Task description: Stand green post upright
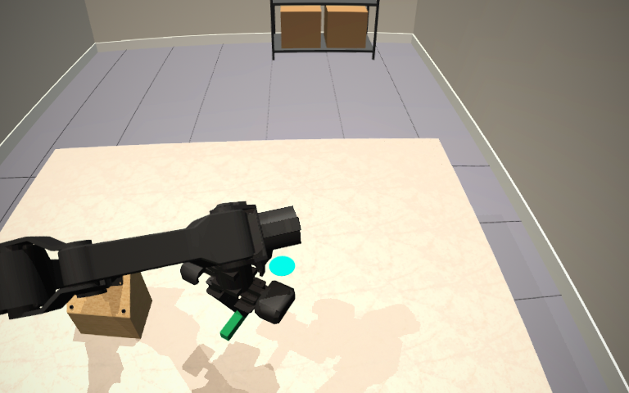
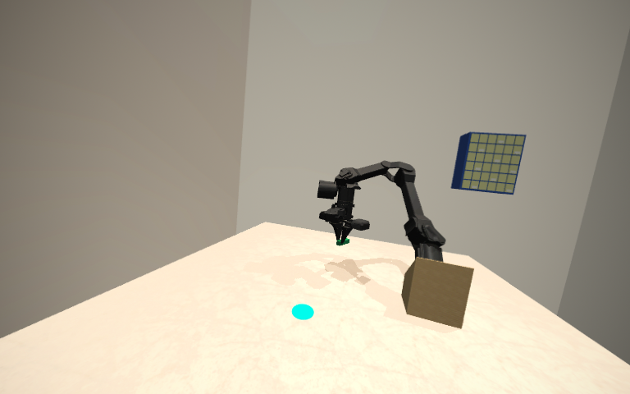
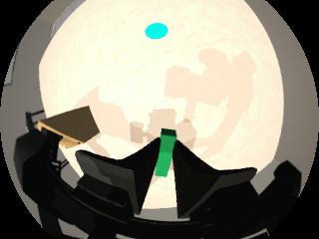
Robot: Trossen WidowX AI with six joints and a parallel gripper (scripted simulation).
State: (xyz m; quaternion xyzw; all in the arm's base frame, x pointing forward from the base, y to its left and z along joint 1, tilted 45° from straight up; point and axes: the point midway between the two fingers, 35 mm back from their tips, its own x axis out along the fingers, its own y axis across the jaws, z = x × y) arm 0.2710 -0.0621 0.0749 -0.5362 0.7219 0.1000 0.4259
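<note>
Right now my gripper tip is 7 cm short of the cyan circle, 22 cm to the right of it and 13 cm above it. Round my gripper tip: green post 1 cm behind, 2 cm to the right.
</note>
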